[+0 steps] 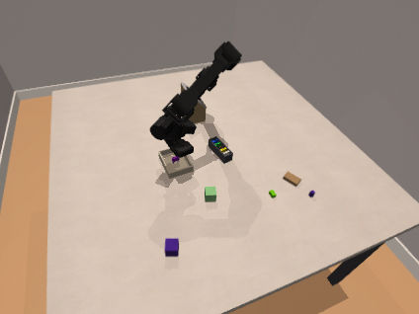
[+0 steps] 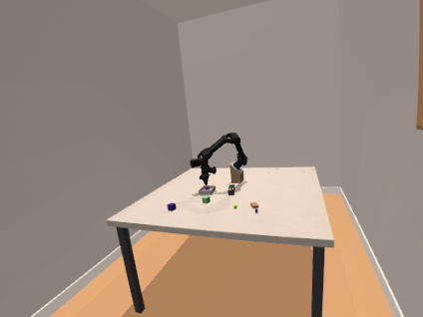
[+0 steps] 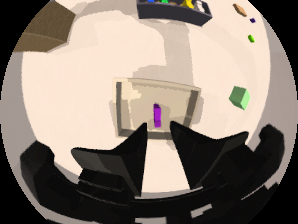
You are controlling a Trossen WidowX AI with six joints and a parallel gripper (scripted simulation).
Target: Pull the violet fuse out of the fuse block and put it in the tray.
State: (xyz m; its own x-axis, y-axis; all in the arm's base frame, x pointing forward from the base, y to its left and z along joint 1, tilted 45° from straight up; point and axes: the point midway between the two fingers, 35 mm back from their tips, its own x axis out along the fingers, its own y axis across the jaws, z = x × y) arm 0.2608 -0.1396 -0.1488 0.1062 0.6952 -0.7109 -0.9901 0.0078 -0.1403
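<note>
Now: gripper tip 20 mm above the violet fuse. The rest, counted from my gripper tip: shallow beige tray 50 mm below.
</note>
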